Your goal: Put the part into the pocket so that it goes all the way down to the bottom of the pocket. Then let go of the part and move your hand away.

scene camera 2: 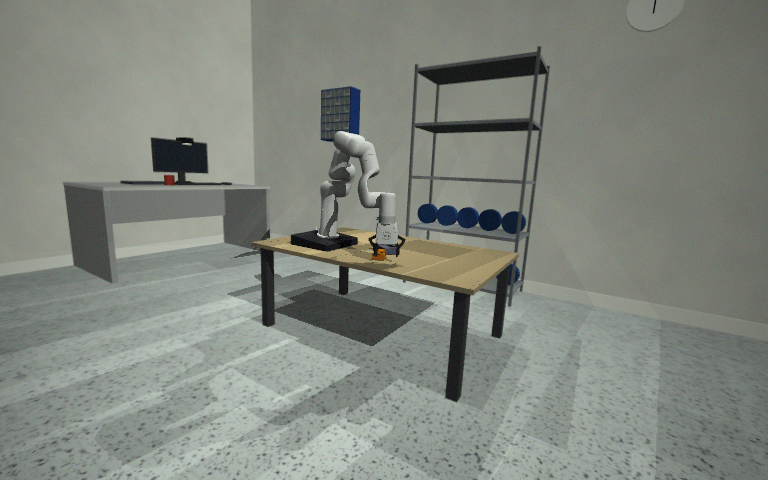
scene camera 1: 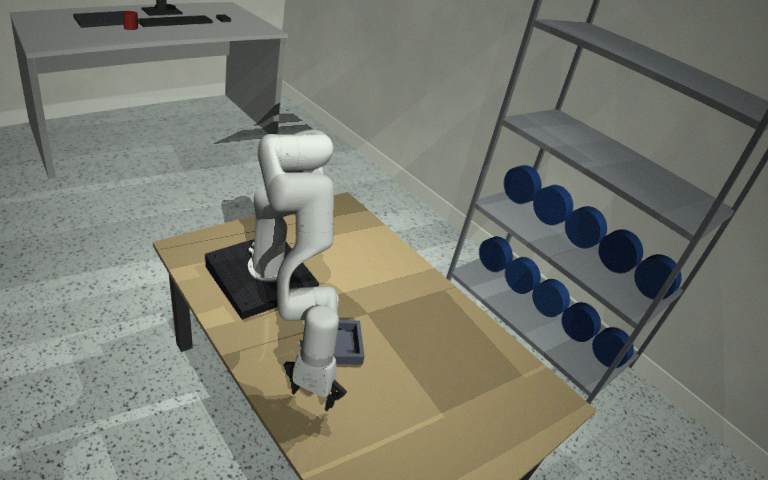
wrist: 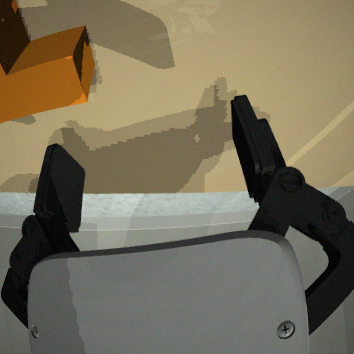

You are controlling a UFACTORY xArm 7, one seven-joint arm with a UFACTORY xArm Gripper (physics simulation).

Note:
My gripper is open, holding nothing. Also in view: an orange part. I also see a pocket block.

